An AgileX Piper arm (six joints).
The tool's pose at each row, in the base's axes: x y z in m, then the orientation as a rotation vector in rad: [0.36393, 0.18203, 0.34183, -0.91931, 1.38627, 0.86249]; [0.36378, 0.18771, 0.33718, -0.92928, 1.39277, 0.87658]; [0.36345, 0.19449, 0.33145, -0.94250, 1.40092, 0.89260]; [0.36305, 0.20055, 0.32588, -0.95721, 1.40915, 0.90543]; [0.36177, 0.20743, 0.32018, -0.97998, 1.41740, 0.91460]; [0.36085, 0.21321, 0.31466, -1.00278, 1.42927, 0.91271]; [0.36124, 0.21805, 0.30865, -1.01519, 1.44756, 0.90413]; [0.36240, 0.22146, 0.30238, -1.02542, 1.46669, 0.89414]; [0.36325, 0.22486, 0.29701, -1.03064, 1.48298, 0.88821]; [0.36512, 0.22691, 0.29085, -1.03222, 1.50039, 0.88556]
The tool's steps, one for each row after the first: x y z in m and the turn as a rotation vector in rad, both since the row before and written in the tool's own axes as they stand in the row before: [0.00446, 0.00260, 0.00522, -0.01411, 0.00760, 0.00793]; [0.00548, 0.00311, 0.00626, -0.01708, 0.01022, 0.00867]; [0.00532, 0.00275, 0.00567, -0.01595, 0.01162, 0.00622]; [0.00537, 0.00374, 0.00621, -0.01854, 0.01645, 0.00094]; [0.00515, 0.00290, 0.00546, -0.01104, 0.02114, -0.00358]; [0.00556, 0.00130, 0.00521, 0.00028, 0.02172, 0.00009]; [0.00583, 0.00009, 0.00428, 0.00250, 0.02147, 0.00067]; [0.00486, 0.00038, 0.00417, 0.00248, 0.01600, 0.00344]; [0.00570, -0.00105, 0.00346, 0.00258, 0.01434, 0.00734]
